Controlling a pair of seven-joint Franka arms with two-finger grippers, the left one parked.
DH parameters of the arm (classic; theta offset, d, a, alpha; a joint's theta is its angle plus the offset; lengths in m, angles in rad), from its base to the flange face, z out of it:
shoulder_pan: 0 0.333 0 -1.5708
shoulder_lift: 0 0 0 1.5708
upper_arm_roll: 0 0.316 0.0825 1.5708
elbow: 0 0 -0.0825 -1.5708
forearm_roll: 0 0.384 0 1.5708
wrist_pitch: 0 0 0.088 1.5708
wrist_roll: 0 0.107 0 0
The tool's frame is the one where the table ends.
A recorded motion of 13 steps. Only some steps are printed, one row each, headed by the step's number.
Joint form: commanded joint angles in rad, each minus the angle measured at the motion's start. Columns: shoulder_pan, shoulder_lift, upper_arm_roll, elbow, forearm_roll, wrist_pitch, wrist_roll.
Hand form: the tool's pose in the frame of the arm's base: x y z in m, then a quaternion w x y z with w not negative. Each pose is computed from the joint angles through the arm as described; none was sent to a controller.
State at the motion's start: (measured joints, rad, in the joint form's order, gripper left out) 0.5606 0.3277 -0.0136 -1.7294 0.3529 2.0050 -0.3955
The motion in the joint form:
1: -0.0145 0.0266 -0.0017 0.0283 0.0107 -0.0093 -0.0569
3: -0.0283 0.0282 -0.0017 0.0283 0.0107 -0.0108 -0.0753
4: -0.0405 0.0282 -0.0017 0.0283 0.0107 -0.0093 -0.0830
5: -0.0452 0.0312 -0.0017 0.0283 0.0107 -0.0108 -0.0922
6: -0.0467 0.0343 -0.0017 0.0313 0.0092 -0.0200 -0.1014
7: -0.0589 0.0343 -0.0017 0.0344 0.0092 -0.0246 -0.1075
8: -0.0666 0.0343 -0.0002 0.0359 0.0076 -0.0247 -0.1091
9: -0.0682 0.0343 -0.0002 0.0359 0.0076 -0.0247 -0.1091
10: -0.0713 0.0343 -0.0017 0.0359 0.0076 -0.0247 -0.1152
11: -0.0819 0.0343 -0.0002 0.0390 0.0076 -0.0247 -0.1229
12: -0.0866 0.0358 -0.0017 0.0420 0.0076 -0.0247 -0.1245
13: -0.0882 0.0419 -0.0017 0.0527 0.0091 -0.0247 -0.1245
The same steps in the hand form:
1: 0.5478 0.3478 0.3863 0.15854 -0.90438 -0.39461 0.03544
3: 0.5525 0.3403 0.3851 0.15904 -0.90343 -0.39666 0.03441
4: 0.5567 0.3335 0.3852 0.15932 -0.90440 -0.39453 0.03208
5: 0.5583 0.3310 0.3832 0.15945 -0.90351 -0.39642 0.03319
6: 0.5584 0.3303 0.3818 0.15929 -0.90145 -0.40082 0.03691
7: 0.5625 0.3237 0.3829 0.15993 -0.90235 -0.39860 0.03619
8: 0.5648 0.3202 0.3836 0.15968 -0.90316 -0.39696 0.03490
9: 0.5653 0.3193 0.3836 0.15970 -0.90348 -0.39624 0.03478
10: 0.5667 0.3168 0.3836 0.15963 -0.90321 -0.39697 0.03391
11: 0.5702 0.3118 0.3850 0.16025 -0.90339 -0.39654 0.03105
12: 0.5727 0.3087 0.3854 0.16013 -0.90429 -0.39464 0.02968
13: 0.5755 0.3091 0.3864 0.16088 -0.90453 -0.39396 0.02726

